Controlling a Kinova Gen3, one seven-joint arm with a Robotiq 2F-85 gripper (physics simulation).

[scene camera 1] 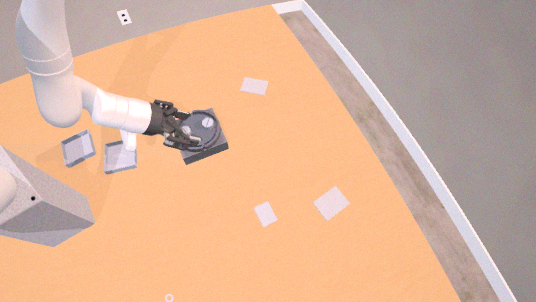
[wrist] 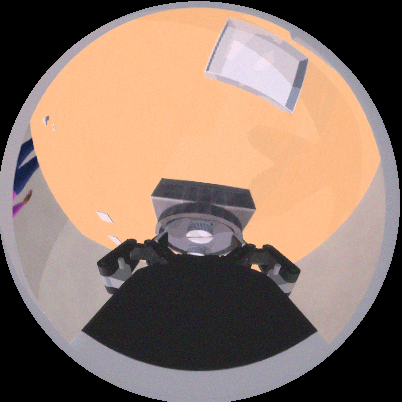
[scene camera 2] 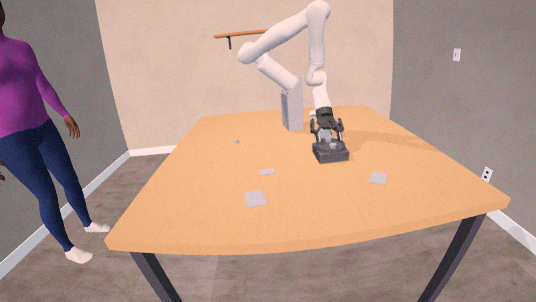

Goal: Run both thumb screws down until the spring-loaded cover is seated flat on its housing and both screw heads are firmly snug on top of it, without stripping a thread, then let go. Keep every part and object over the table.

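Observation:
The dark square housing sits on the table, with the round grey cover inside its raised ring. Two pale slotted screws stand on the cover: the nearer to the robot base, its knurled side showing in the wrist view, and the farther, partly hidden by the gripper body in the wrist view. My gripper is open, low over the cover, its fingers on either side of the nearer screw. Contact and cover seating cannot be told.
Two shallow trays stand between housing and robot base; one tray shows in the wrist view. Flat pale plates lie beyond the housing. A small part lies left of the base in scene camera 2.

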